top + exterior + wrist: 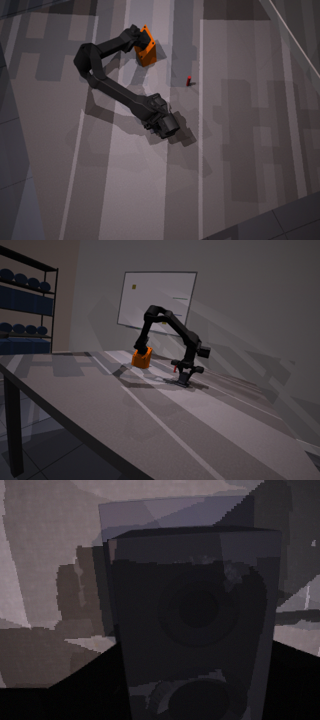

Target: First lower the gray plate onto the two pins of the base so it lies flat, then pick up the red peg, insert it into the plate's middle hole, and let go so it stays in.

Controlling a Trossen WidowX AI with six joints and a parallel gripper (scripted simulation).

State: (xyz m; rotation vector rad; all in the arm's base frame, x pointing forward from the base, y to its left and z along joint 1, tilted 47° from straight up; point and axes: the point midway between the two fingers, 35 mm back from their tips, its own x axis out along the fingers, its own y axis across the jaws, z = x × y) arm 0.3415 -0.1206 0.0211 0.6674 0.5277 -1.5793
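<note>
The dark flat base lies 2 cm below my gripper tip. Also, from my gripper tip: red peg (20 cm to the left, 11 cm behind, 2 cm above); gray plate (3 cm above).
</note>
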